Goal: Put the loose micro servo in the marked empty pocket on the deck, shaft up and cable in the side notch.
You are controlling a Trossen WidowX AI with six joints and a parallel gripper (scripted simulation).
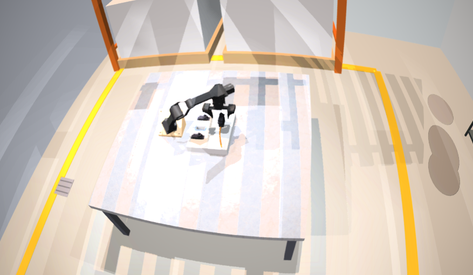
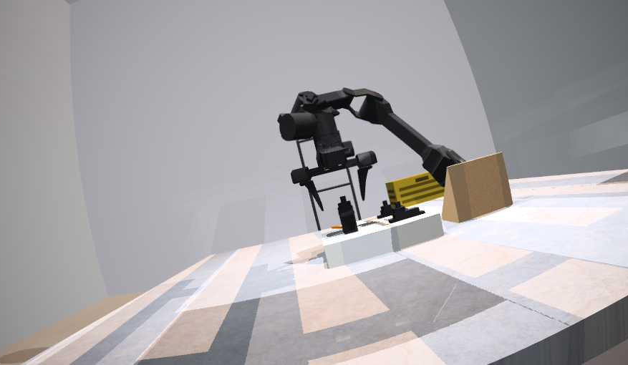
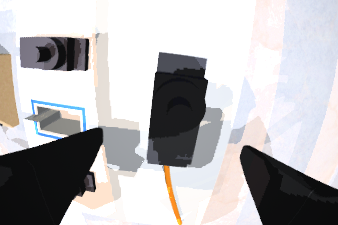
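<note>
My gripper tip is 20 mm past the white deck block, 30 mm to the left of it and 80 mm above it.
</note>
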